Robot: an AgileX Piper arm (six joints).
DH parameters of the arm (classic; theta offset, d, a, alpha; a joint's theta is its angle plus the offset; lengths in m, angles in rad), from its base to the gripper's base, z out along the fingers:
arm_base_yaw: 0 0.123 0 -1.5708
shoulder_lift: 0.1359 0 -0.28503 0
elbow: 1.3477 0 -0.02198 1.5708
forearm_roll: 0 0.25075 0 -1.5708
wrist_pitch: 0 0 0 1.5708
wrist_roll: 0 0.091 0 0
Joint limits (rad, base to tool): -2.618..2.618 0..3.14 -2.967..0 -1.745..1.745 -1.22..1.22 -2.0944..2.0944
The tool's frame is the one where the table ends.
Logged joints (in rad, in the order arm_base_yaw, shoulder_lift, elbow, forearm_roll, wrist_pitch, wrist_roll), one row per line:
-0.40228 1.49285 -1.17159 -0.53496 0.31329 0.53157
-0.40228 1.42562 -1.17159 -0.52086 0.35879 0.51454
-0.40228 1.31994 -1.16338 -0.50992 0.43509 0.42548
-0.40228 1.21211 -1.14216 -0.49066 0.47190 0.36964
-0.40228 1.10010 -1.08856 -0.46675 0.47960 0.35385
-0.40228 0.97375 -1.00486 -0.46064 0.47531 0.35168
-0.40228 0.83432 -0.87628 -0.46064 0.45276 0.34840
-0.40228 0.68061 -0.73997 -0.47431 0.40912 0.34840
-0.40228 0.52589 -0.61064 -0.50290 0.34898 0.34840
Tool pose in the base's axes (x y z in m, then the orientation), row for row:
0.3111 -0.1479 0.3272 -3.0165 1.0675 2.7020
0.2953 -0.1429 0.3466 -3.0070 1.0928 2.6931
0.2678 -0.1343 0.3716 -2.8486 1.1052 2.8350
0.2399 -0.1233 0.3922 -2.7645 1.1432 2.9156
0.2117 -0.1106 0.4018 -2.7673 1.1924 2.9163
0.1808 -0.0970 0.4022 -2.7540 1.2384 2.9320
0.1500 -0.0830 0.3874 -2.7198 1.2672 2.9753
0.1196 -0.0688 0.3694 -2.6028 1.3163 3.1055
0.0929 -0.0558 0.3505 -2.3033 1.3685 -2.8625
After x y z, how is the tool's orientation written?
As angles about the fixed x, y, z axes (roll, pitch, yaw), in radians.
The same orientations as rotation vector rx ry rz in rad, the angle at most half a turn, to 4 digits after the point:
0.5319 2.0255 -0.3976
0.5426 1.9976 -0.4156
0.4953 1.9892 -0.4900
0.4668 1.9488 -0.5214
0.4658 1.8998 -0.5131
0.4610 1.8535 -0.5102
0.4448 1.8246 -0.5090
0.4116 1.7712 -0.5157
0.3600 1.6970 -0.5344

